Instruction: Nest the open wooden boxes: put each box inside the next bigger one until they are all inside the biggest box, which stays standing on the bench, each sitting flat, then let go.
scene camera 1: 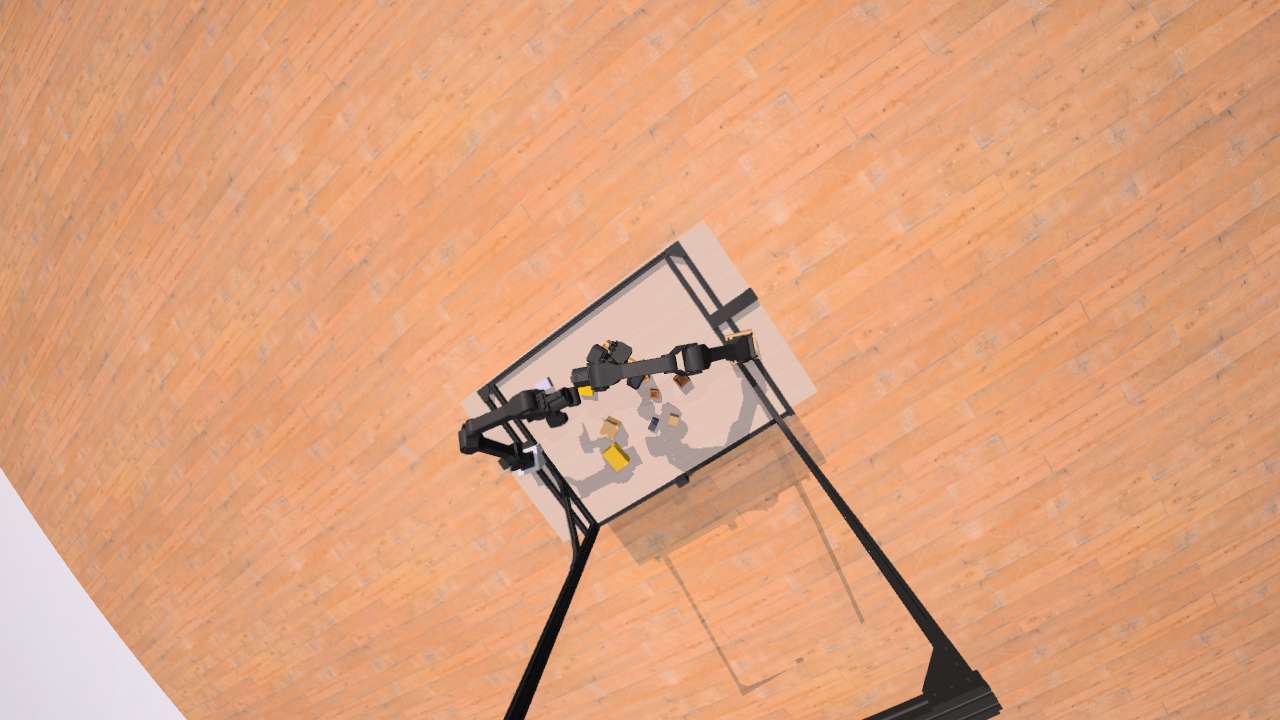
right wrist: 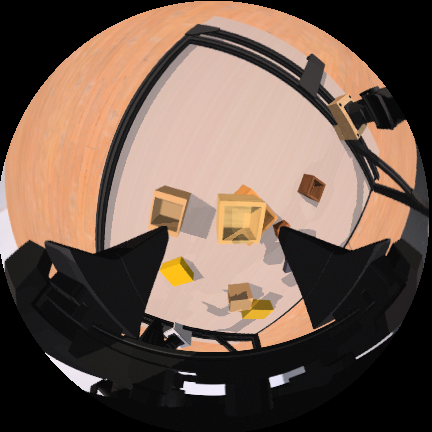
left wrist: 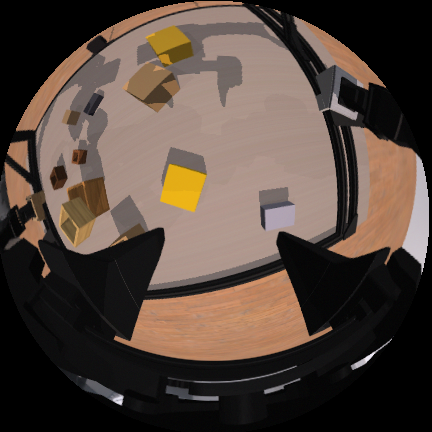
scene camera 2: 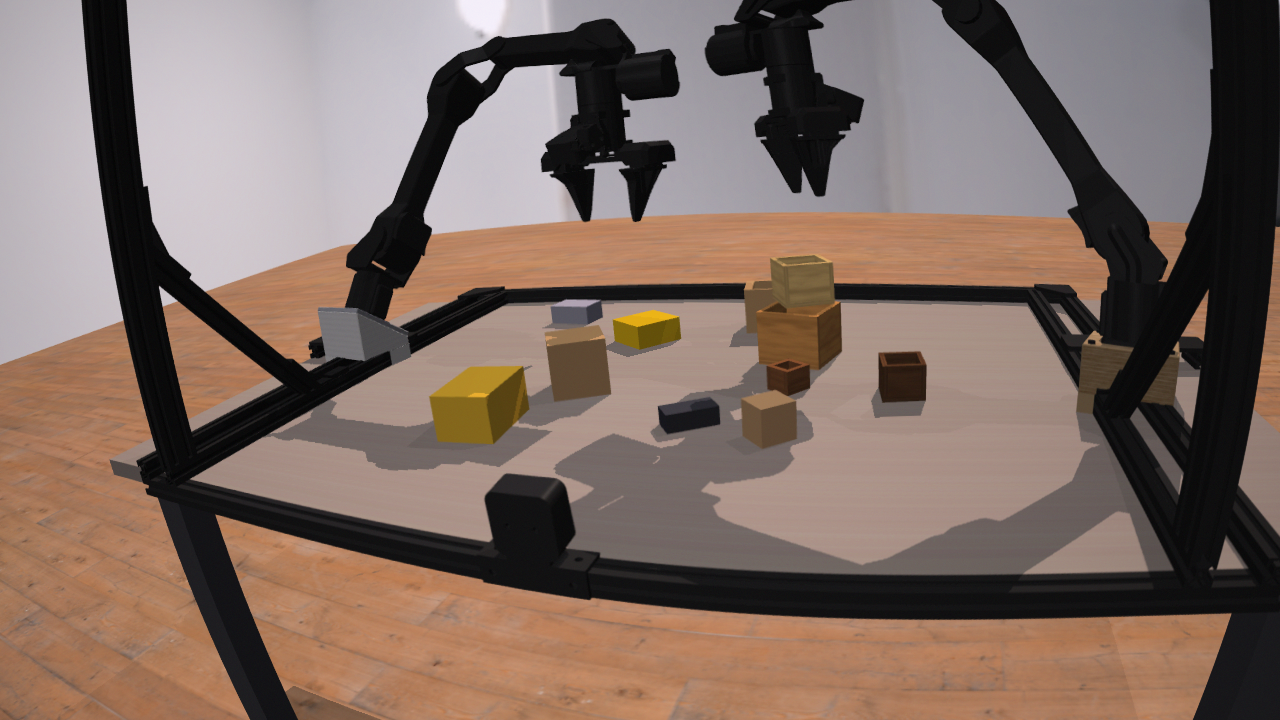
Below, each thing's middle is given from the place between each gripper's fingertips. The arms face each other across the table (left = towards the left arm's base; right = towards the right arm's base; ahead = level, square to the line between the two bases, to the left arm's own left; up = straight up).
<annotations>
The pale open box (scene camera 2: 806, 280) lies 9 cm below my right hand, 4 cm behind it and 1 cm to the left of it. The rest, counted from my right hand: grey block (scene camera 2: 568, 311) (36 cm to the left, 16 cm below, 6 cm ahead); then black block (scene camera 2: 688, 415) (28 cm behind, 17 cm below, 5 cm to the left); then biggest box (scene camera 2: 813, 335) (15 cm below, 7 cm behind).
My left hand is 6 cm short of the grey block, 10 cm to the right of it and 13 cm above it. Also, from my left hand: black block 28 cm behind, 20 cm to the right, 14 cm below; then pale open box 4 cm behind, 25 cm to the right, 7 cm below; then biggest box 7 cm behind, 26 cm to the right, 12 cm below.
</annotations>
